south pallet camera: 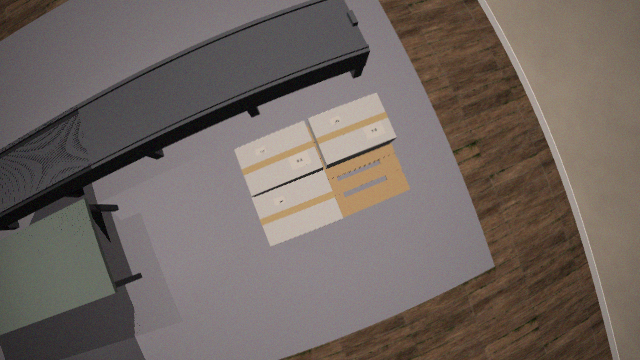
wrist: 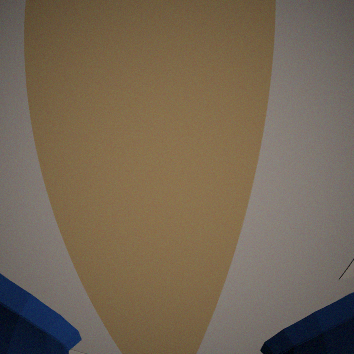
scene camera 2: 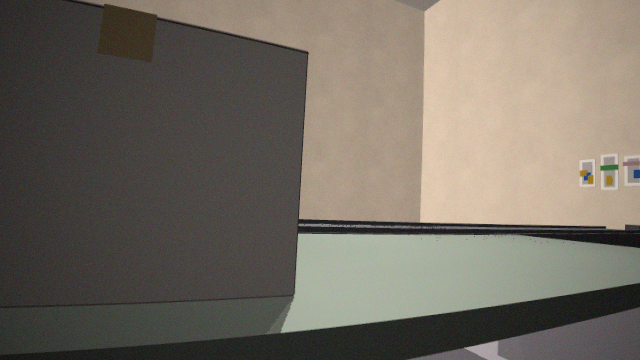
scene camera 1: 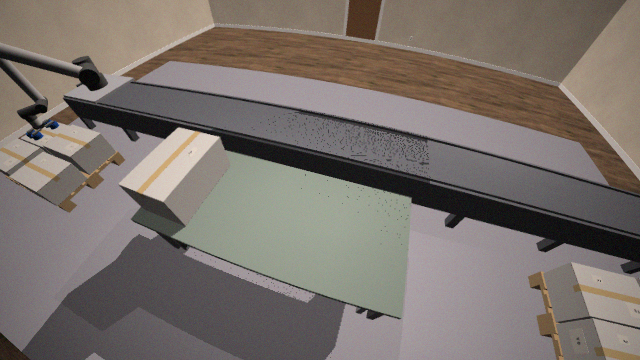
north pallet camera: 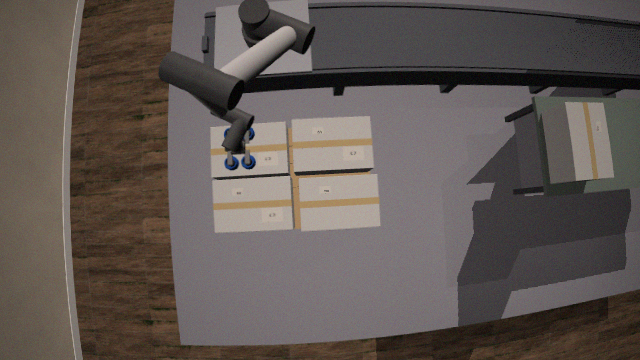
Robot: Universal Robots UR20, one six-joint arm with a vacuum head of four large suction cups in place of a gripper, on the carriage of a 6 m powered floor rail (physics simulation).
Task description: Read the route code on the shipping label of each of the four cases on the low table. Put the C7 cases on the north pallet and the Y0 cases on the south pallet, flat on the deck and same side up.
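Pixels of known places: hand, its tool point: (wrist: 174,245); arm's base, origin of its link: (scene camera 1: 98,86).
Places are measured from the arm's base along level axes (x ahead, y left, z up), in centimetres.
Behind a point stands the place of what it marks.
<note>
My vacuum head (scene camera 1: 43,129) {y -20.6, x 78.7, z -20.7 cm} (north pallet camera: 239,148) {y -20.6, x 78.7, z -20.7 cm} (wrist: 171,345) has its blue cups on the taped top of a white case (scene camera 1: 84,133) (north pallet camera: 275,135) {y 5.8, x 70.6, z -18.6 cm} (wrist: 150,150) {y -25.5, x 79.2, z -18.5 cm}, shut on it. This case lies level at the upper left of the north pallet (north pallet camera: 296,200) {y 17.3, x 117.9, z -42.5 cm} and looks down on the deck; its underside is hidden. Its label resembles C7 but is blurred. Another white case (scene camera 1: 165,170) {y 236.6, x 101.3, z 24.7 cm} (scene camera 2: 200,175) {y 240.9, x 120.3, z 8.7 cm} (north pallet camera: 582,165) {y 221.6, x 109.7, z 24.5 cm} stands at the north end of the low table (scene camera 1: 300,225) {y 321.9, x 94.8, z -4.0 cm} (scene camera 2: 400,270) {y 274.2, x 110.1, z -4.0 cm} (south pallet camera: 50,280) {y 329.4, x 101.2, z -4.0 cm}; its route code is unreadable. The south pallet (south pallet camera: 370,202) {y 604.6, x 137.2, z -42.6 cm} (scene camera 1: 545,325) {y 519.7, x 101.0, z -50.2 cm} bears three cases.
Three other cases (north pallet camera: 330,130) {y 45.6, x 70.4, z -14.1 cm} (north pallet camera: 250,185) {y -13.6, x 106.0, z -16.0 cm} (north pallet camera: 340,217) {y 48.8, x 132.5, z -18.6 cm} lie beside the held one. On the south pallet, cases (south pallet camera: 275,155) {y 549.0, x 77.8, z -15.6 cm} (south pallet camera: 350,122) {y 609.7, x 75.6, z -15.1 cm} (south pallet camera: 305,220) {y 551.8, x 130.1, z -14.2 cm} leave the lower right deck bare. The long dark rail (scene camera 1: 240,120) (north pallet camera: 425,40) (south pallet camera: 225,75) runs behind the table and pallets.
</note>
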